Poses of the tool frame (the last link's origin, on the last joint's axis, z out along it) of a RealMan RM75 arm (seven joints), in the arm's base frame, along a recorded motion.
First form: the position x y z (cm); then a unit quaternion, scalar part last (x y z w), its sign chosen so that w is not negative.
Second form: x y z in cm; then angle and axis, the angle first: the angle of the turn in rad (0 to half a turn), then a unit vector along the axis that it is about. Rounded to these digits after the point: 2 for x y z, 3 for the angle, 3 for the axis.
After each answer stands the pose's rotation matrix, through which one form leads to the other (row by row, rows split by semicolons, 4 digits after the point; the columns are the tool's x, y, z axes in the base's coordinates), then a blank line. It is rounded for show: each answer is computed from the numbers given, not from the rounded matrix.
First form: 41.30 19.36 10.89 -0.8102 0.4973 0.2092 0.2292
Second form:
41.30 19.36 10.89 2.679 -0.832 0.511 0.215
0.4179 -0.9017 -0.1110; -0.7099 -0.4003 0.5794; -0.5669 -0.1633 -0.8074

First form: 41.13 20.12 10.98 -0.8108 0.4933 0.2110 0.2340
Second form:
41.13 20.12 10.98 2.669 -0.834 0.507 0.217
0.4243 -0.8987 -0.1113; -0.7012 -0.4038 0.5876; -0.5730 -0.1713 -0.8014

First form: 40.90 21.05 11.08 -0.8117 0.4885 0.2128 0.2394
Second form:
40.90 21.05 11.08 2.658 -0.836 0.503 0.219
0.4322 -0.8948 -0.1116; -0.6911 -0.4082 0.5965; -0.5793 -0.1807 -0.7948

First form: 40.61 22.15 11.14 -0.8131 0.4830 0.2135 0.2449
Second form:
40.61 22.15 11.14 2.647 -0.839 0.498 0.220
0.4422 -0.8900 -0.1106; -0.6809 -0.4135 0.6045; -0.5838 -0.1920 -0.7889

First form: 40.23 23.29 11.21 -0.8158 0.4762 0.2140 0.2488
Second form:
40.23 23.29 11.21 2.639 -0.842 0.492 0.221
0.4549 -0.8835 -0.1122; -0.6705 -0.4227 0.6098; -0.5861 -0.2021 -0.7846

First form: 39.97 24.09 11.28 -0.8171 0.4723 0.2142 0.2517
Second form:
39.97 24.09 11.28 2.633 -0.844 0.488 0.221
0.4621 -0.8797 -0.1123; -0.6640 -0.4271 0.6137; -0.5878 -0.2090 -0.7815

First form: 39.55 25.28 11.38 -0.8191 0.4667 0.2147 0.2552
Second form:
39.55 25.28 11.38 2.625 -0.847 0.483 0.222
0.4722 -0.8742 -0.1135; -0.6550 -0.4341 0.6185; -0.5900 -0.2177 -0.7775

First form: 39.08 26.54 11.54 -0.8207 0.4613 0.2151 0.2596
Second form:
39.08 26.54 11.54 2.616 -0.850 0.478 0.223
0.4819 -0.8689 -0.1136; -0.6455 -0.4396 0.6246; -0.5926 -0.2277 -0.7727

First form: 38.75 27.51 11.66 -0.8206 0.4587 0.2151 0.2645
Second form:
38.75 27.51 11.66 2.606 -0.851 0.476 0.223
0.4867 -0.8666 -0.1104; -0.6390 -0.4393 0.6314; -0.5957 -0.2368 -0.7675

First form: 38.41 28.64 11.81 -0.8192 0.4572 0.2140 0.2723
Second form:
38.41 28.64 11.81 2.590 -0.851 0.475 0.222
0.4904 -0.8656 -0.1016; -0.6325 -0.4337 0.6418; -0.5996 -0.2504 -0.7601

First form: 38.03 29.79 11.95 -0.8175 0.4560 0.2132 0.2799
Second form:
38.03 29.79 11.95 2.574 -0.852 0.475 0.222
0.4932 -0.8649 -0.0933; -0.6262 -0.4275 0.6520; -0.6038 -0.2632 -0.7524

